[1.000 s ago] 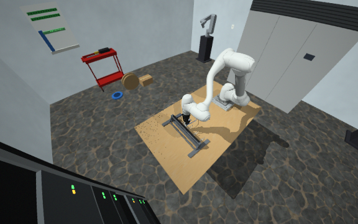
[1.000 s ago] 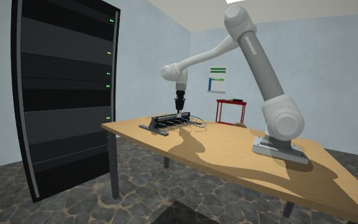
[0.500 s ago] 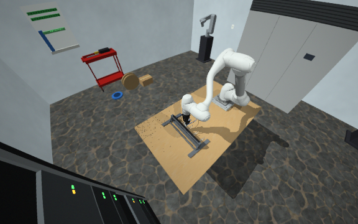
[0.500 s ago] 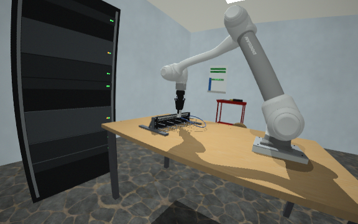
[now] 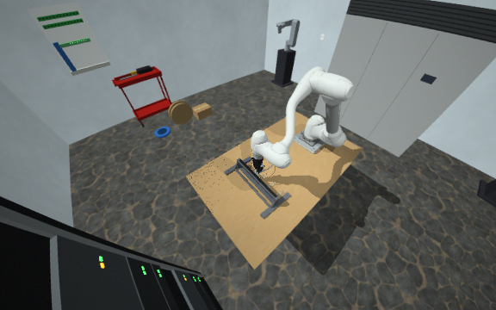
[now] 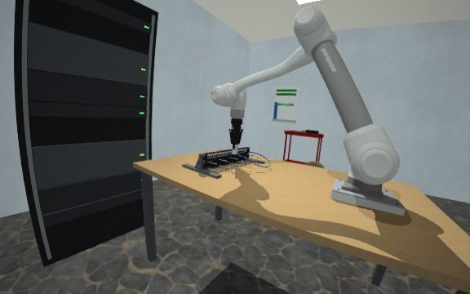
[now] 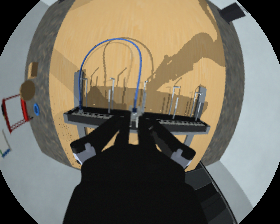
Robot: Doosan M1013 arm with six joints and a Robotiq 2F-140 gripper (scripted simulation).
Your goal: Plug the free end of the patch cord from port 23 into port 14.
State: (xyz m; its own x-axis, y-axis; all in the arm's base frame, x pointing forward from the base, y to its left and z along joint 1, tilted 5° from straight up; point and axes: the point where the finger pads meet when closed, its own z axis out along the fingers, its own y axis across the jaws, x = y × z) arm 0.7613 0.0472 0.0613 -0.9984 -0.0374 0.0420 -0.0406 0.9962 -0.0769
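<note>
The free end of patch cord is 3 cm below my hand and 1 cm ahead of it.
</note>
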